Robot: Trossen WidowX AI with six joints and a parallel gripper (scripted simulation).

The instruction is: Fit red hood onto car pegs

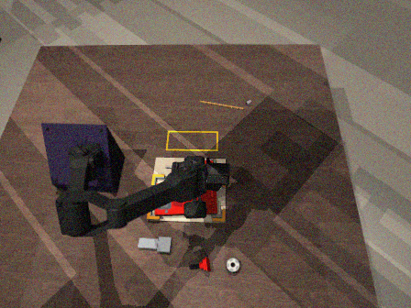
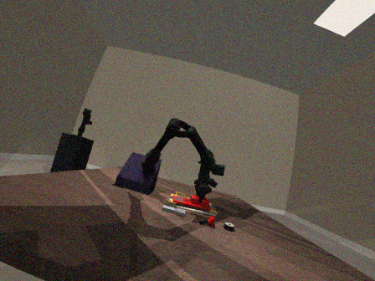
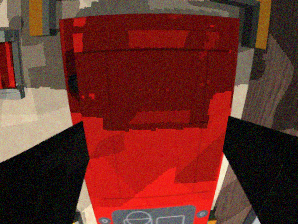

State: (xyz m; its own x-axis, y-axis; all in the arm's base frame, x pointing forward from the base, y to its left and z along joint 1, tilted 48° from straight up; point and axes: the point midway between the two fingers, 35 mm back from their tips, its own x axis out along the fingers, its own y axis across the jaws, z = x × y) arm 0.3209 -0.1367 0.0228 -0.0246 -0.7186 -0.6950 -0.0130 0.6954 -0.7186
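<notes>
My gripper tip is now 1 cm below the red hood. Round my gripper tip: thin stick 39 cm to the left, 9 cm ahead, 4 cm below.
</notes>
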